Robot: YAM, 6 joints.
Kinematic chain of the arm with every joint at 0, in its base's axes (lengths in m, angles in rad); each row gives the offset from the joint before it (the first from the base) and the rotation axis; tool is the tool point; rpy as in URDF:
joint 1: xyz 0 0 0.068 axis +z
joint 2: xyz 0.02 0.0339 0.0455 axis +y
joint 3: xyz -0.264 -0.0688 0 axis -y
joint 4: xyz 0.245 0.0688 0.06 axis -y
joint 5: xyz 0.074 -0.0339 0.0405 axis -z
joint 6: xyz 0.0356 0 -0.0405 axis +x
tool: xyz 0 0 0 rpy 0 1.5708 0
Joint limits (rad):
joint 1: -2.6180..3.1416
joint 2: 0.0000..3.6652
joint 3: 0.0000..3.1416
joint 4: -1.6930..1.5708
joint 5: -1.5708..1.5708
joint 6: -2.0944..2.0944
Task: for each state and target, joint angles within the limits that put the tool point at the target. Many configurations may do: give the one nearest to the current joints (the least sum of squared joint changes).
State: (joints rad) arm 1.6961 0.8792 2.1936 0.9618 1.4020 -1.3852
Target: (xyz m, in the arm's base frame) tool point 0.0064 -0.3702 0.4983
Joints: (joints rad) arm 1.4920 0.4694 2.1292 1.1251 1.5038 -1.3852
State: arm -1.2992 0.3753 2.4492 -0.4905 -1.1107 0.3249
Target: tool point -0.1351 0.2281 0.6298
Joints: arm -0.9285 0.8202 2.5930 -0.2487 -0.9267 0.3249
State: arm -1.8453 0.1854 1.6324 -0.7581 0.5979 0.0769
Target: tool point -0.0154 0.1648 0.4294
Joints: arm -1.6072 0.0601 1.4348 -0.8866 0.6442 0.0769
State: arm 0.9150 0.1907 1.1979 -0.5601 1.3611 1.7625
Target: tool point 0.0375 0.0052 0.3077
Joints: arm 1.1748 0.1129 0.6771 -0.7607 1.1567 1.7625
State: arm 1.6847 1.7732 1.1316 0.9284 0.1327 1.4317
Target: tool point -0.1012 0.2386 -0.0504
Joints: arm 1.9842 2.3624 0.5552 0.7146 0.0890 1.4317
